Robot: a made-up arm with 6 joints.
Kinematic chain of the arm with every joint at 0, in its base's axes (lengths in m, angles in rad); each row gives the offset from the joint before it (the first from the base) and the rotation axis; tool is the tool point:
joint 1: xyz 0 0 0.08 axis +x
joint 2: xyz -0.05 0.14 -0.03 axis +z
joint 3: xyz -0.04 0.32 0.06 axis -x
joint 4: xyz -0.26 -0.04 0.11 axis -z
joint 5: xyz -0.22 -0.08 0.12 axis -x
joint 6: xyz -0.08 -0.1 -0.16 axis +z
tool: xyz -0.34 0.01 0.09
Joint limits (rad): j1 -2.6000..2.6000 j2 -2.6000..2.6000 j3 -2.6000..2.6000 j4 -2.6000..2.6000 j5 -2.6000..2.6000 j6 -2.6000..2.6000
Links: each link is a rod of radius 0.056 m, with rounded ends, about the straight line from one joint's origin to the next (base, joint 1, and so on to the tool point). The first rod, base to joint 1, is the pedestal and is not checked.
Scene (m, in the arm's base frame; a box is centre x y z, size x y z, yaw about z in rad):
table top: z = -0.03
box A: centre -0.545 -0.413 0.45 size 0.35 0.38 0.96 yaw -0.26
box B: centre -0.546 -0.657 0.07 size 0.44 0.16 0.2 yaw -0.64
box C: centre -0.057 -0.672 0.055 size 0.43 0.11 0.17 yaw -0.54
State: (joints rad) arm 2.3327 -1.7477 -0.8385 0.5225 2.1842 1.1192
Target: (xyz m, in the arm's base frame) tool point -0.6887 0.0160 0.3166
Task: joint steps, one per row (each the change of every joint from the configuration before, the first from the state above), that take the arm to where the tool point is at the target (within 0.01 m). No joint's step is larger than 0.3 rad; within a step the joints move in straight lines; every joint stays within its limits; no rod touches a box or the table.
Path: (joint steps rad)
1: -0.2923 -0.0272 0.0037 -0.0849 -0.1360 0.0533
2: -0.2923 -0.0272 0.0036 -0.0849 -0.1359 0.0533
3: -0.2923 -0.0272 0.0037 -0.0849 -0.1360 0.0533
4: -0.0075 0.2285 -0.1241 -0.1022 -0.2240 -0.0167
5: -0.0075 0.2285 -0.1242 -0.1022 -0.2240 -0.0166
6: 0.1496 0.2274 -0.1792 0.0173 0.1352 0.1814
7: 0.1496 0.2274 -0.1792 0.0173 0.1353 0.1814
8: 0.1496 0.2274 -0.1792 0.0172 0.1352 0.1815

